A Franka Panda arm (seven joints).
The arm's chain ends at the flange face. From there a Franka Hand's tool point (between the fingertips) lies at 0.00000 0.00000 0.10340 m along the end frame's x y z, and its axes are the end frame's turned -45 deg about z.
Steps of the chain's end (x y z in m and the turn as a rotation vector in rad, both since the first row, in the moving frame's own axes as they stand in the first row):
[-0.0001 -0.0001 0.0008 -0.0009 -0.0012 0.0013]
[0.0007 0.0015 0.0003 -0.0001 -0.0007 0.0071]
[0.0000 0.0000 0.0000 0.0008 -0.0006 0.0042]
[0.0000 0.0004 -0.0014 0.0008 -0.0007 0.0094]
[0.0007 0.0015 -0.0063 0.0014 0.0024 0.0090]
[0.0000 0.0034 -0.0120 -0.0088 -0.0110 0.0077]
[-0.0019 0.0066 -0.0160 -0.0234 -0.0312 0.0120]
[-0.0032 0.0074 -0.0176 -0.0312 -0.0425 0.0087]
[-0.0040 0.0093 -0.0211 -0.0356 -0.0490 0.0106]
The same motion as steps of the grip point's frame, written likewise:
[-0.0002 -0.0002 0.0008 0.0002 -0.0015 0.0013]
[-0.0006 0.0015 0.0003 0.0004 -0.0006 0.0071]
[0.0000 -0.0001 0.0000 0.0010 0.0001 0.0042]
[-0.0003 0.0002 -0.0014 0.0011 0.0001 0.0094]
[-0.0003 0.0016 -0.0063 -0.0007 0.0027 0.0090]
[-0.0039 0.0022 -0.0120 0.0016 -0.0140 0.0077]
[-0.0100 0.0027 -0.0161 0.0055 -0.0386 0.0120]
[-0.0129 0.0021 -0.0177 0.0080 -0.0521 0.0087]
[-0.0156 0.0027 -0.0213 0.0095 -0.0598 0.0106]

